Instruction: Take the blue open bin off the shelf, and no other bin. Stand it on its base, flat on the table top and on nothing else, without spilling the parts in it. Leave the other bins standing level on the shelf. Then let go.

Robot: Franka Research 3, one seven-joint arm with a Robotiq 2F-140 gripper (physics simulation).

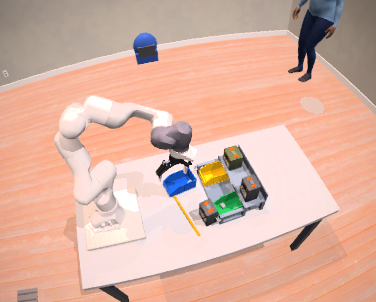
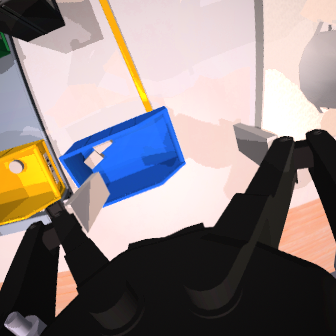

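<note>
The blue open bin (image 1: 179, 183) (image 2: 135, 152) is off the shelf and stands upright on the table, looking level, left of the grey shelf (image 1: 218, 190) (image 2: 20, 95). Pale parts (image 2: 99, 154) lie inside it. My gripper (image 1: 173, 172) (image 2: 167, 160) is wide open above the bin, with one finger over the bin's edge near the shelf and the other beyond its far end; nothing is between them. The yellow bin (image 1: 214, 173) (image 2: 30, 185) and the green bin (image 1: 228, 203) (image 2: 3, 46) are on the shelf and look level. The blue bin's underside is hidden.
A yellow stick (image 1: 186, 216) (image 2: 125, 55) lies on the table (image 1: 292, 185), one end at the blue bin's edge; whether it reaches under is hidden. Boxes (image 1: 233, 157) (image 1: 249, 188) are on the shelf. Another dark box (image 1: 207, 212) (image 2: 35, 20) is at its near left corner.
</note>
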